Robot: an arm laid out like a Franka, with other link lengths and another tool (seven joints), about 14 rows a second.
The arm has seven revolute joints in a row. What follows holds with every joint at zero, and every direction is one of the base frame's.
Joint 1 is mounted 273.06 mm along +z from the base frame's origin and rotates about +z.
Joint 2 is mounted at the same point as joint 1 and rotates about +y.
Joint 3 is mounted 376.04 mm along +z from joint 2 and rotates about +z.
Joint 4 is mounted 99.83 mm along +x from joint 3 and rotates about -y.
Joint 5 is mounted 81.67 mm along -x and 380.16 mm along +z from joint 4 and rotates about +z.
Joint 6 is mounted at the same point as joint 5 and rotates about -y.
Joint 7 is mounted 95.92 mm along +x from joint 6 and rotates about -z.
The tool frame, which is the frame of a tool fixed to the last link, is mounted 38 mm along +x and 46 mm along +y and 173.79 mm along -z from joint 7; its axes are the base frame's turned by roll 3.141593, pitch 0.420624 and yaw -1.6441 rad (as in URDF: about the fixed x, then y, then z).
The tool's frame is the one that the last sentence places.
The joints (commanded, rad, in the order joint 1, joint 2, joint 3, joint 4, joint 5, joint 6, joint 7), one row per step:
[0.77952, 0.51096, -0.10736, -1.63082, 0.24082, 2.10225, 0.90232]
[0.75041, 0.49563, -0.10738, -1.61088, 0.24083, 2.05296, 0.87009]
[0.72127, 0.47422, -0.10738, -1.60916, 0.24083, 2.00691, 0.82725]
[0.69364, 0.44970, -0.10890, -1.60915, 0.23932, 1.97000, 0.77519]
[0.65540, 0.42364, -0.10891, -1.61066, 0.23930, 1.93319, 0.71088]
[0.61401, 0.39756, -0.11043, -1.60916, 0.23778, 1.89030, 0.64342]
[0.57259, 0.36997, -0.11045, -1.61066, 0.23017, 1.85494, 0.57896]
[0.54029, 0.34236, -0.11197, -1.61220, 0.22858, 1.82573, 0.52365]
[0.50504, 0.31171, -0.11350, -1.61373, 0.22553, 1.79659, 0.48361]
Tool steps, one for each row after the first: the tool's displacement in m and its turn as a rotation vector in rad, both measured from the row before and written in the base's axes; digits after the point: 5 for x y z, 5 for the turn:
[0.01015, -0.01511, 0.01540, 0.00172, 0.01165, 0.01124]
[0.00549, -0.01844, 0.01143, -0.00127, 0.01782, 0.02042]
[0.00544, -0.01797, 0.01435, 0.00498, 0.00699, 0.02889]
[0.00766, -0.02360, 0.01485, 0.00960, 0.00670, 0.03091]
[0.00754, -0.02668, 0.01560, 0.00861, 0.00788, 0.03129]
[0.00630, -0.02709, 0.01582, 0.00678, 0.00042, 0.03067]
[0.00312, -0.02183, 0.01657, 0.01202, -0.00231, 0.02587]
[0.00327, -0.02488, 0.01837, 0.00951, -0.00423, 0.00851]

